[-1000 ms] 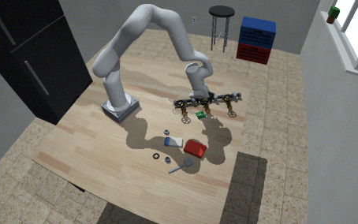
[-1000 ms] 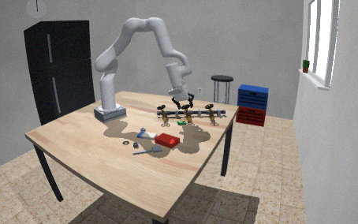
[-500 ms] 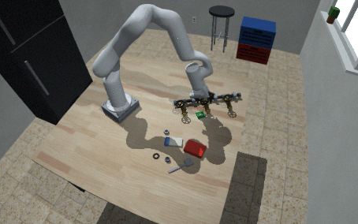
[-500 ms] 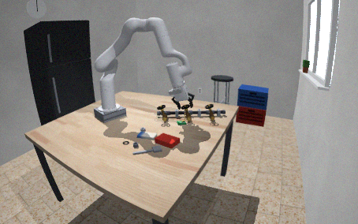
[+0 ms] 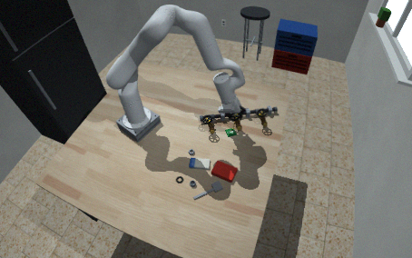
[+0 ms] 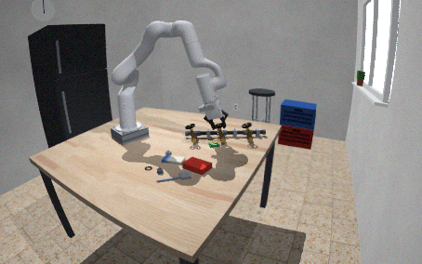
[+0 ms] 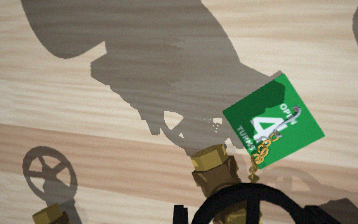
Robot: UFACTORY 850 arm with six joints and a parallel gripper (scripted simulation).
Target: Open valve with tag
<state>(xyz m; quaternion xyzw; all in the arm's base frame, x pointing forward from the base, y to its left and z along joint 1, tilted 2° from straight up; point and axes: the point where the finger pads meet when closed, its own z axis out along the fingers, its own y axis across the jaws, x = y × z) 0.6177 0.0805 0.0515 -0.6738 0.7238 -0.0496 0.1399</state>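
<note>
Now: the green tag 10 cm below my hand, 5 cm to the right of it and 3 cm behind it. Round my hand: grey scraper (44 cm to the right, 10 cm below, 6 cm behind); then red box (33 cm to the right, 9 cm below, 1 cm behind); then white block (30 cm to the right, 15 cm behind, 10 cm below).
</note>
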